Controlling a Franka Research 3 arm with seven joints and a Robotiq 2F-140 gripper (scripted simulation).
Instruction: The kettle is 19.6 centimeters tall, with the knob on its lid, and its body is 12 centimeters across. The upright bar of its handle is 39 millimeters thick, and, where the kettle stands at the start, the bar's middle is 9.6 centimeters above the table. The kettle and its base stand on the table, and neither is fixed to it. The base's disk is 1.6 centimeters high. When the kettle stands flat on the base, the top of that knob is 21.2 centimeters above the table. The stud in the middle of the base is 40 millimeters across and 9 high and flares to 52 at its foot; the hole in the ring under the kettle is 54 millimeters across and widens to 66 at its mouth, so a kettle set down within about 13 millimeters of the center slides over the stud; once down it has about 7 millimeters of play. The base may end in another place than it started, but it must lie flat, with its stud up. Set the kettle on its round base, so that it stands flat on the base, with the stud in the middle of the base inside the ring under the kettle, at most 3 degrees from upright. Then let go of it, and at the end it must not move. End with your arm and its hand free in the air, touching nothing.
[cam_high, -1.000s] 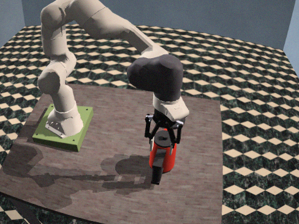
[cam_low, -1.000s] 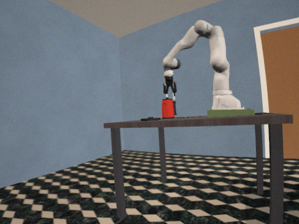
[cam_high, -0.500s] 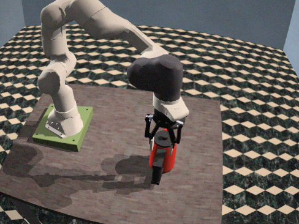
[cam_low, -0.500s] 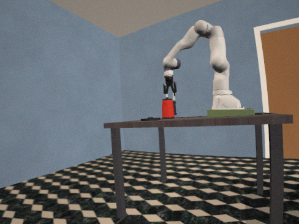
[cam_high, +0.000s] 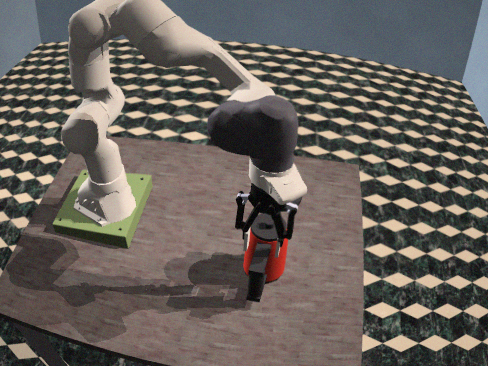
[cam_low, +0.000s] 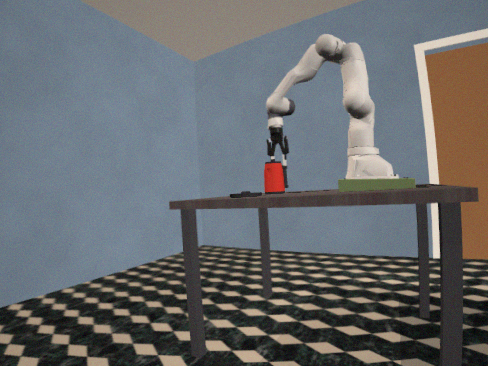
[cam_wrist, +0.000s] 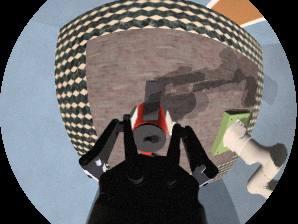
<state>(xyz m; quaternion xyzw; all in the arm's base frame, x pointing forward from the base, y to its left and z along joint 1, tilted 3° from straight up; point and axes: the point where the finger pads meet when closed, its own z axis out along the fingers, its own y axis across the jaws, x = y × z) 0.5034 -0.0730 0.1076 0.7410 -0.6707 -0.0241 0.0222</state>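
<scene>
Now: the red kettle 30 mm to the left of my hand and 90 mm below it. The rest, counted from my hand: round kettle base: 50 mm behind, 370 mm to the left, 170 mm below.
</scene>
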